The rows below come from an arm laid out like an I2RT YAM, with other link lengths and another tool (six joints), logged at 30 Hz.
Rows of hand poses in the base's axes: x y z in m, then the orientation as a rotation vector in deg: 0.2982, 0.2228, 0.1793, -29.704, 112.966, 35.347; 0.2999, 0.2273, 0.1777, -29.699, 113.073, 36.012; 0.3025, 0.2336, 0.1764, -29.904, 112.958, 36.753; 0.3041, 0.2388, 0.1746, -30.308, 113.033, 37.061; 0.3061, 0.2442, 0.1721, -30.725, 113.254, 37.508; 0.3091, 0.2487, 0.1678, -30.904, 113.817, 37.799; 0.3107, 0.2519, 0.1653, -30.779, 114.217, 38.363; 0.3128, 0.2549, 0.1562, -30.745, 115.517, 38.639; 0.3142, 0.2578, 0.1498, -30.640, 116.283, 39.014; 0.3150, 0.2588, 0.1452, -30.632, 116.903, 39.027; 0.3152, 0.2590, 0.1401, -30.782, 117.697, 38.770; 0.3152, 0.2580, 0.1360, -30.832, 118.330, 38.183; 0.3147, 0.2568, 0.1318, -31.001, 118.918, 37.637; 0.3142, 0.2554, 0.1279, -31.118, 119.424, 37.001; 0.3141, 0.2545, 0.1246, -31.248, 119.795, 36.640; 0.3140, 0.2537, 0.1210, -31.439, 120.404, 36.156; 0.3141, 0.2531, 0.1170, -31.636, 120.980, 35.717; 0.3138, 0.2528, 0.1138, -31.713, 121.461, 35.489; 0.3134, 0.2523, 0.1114, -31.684, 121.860, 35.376
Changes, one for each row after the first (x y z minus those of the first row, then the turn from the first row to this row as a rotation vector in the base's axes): 0.0017, 0.0045, -0.0016, 0.379, 0.323, 0.293; 0.0043, 0.0108, -0.0029, 0.789, 0.455, 0.773; 0.0059, 0.0160, -0.0047, 0.778, 0.600, 1.195; 0.0079, 0.0214, -0.0072, 0.797, 0.927, 1.686; 0.0109, 0.0259, -0.0115, 0.704, 1.527, 1.932; 0.0125, 0.0291, -0.0140, 0.966, 2.095, 2.090; 0.0146, 0.0321, -0.0231, 0.699, 3.375, 2.169; 0.0160, 0.0350, -0.0295, 0.707, 4.208, 2.252; 0.0168, 0.0360, -0.0341, 0.504, 4.777, 2.244; 0.0170, 0.0362, -0.0392, 0.009, 5.401, 2.225; 0.0170, 0.0352, -0.0433, -0.586, 5.774, 1.994; 0.0165, 0.0340, -0.0475, -1.191, 6.113, 1.865; 0.0160, 0.0326, -0.0514, -1.800, 6.354, 1.663; 0.0159, 0.0317, -0.0547, -2.201, 6.565, 1.592; 0.0158, 0.0309, -0.0583, -2.782, 6.949, 1.509; 0.0159, 0.0303, -0.0623, -3.327, 7.320, 1.452; 0.0156, 0.0300, -0.0655, -3.660, 7.681, 1.404; 0.0152, 0.0295, -0.0679, -3.850, 8.012, 1.335
